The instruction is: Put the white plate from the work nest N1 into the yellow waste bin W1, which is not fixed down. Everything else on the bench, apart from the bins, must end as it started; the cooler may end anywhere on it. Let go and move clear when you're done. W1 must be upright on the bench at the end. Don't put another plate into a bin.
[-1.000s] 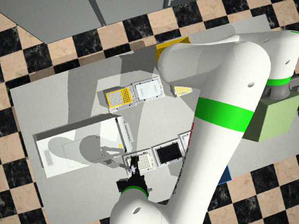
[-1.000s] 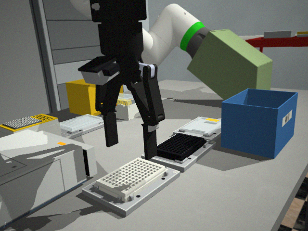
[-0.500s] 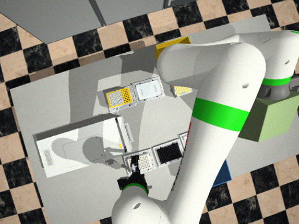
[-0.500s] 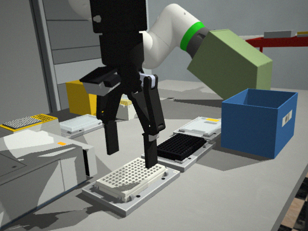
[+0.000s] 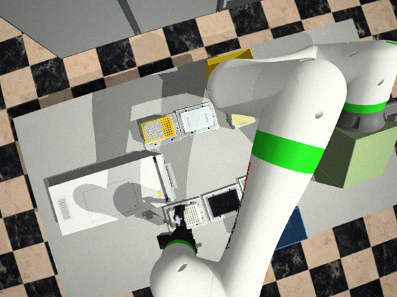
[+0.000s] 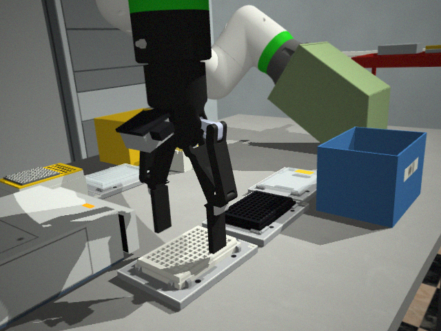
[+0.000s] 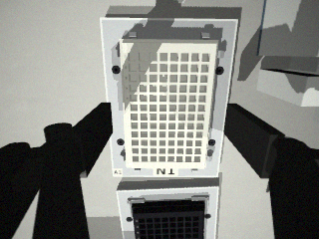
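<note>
Right now my hand is 4 cm above the white plate. Round my hand: grey instrument: 22 cm ahead, 18 cm to the right, 2 cm below; work nest N1: 6 cm below; black plate: 18 cm behind, 1 cm to the right, 4 cm below.
</note>
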